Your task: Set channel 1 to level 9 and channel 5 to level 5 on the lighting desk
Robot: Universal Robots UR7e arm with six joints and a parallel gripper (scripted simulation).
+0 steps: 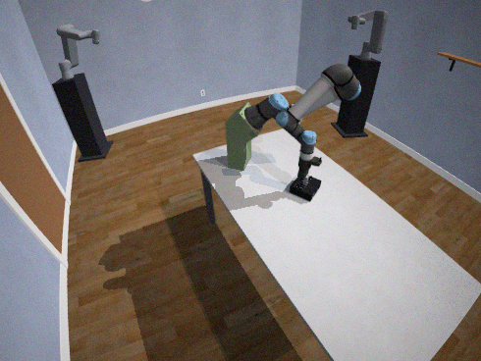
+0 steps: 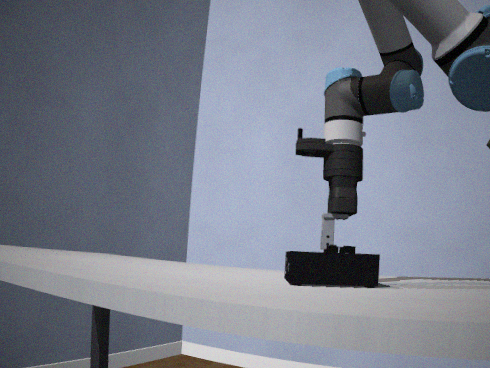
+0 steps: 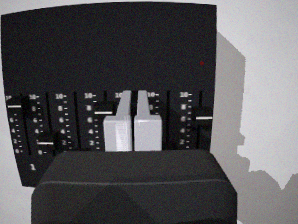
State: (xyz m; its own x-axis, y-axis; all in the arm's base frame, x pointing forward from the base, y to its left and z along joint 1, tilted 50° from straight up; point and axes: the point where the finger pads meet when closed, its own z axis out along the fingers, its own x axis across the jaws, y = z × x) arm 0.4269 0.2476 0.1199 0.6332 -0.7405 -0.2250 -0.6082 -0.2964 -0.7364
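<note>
The channel 5 fader cap is 1 cm behind my hand, 1 cm to the right of it and 1 cm below it. From my hand the other things lie so: channel 2 fader cap 6 cm behind, 3 cm to the left, 1 cm below; channel 1 fader cap 6 cm behind, 6 cm to the left, 1 cm below; channel 3 fader cap 6 cm behind, 1 cm below.
</note>
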